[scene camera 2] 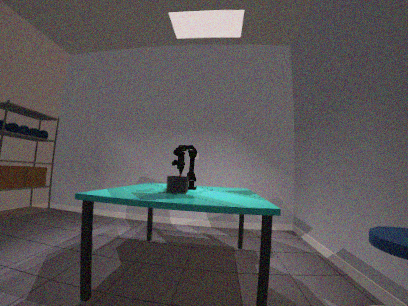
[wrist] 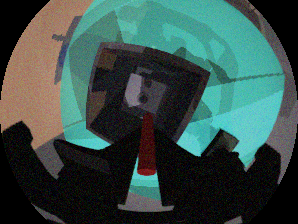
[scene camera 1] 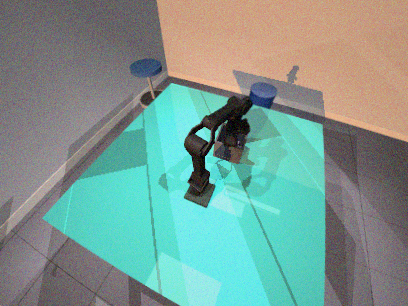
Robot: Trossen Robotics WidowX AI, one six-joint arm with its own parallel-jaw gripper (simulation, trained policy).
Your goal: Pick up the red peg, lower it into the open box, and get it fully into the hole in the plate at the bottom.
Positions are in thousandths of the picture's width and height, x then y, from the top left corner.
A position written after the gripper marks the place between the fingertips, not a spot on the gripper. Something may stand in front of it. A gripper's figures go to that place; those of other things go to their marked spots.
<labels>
The gripper (wrist: 495, 587): 10 cm from the lens. A box (wrist: 384, 279): 18 cm from the lens. A red peg (wrist: 492, 734): 6 cm from the lens. The marked spots on the red peg and the box are 17 cm apart.
</labels>
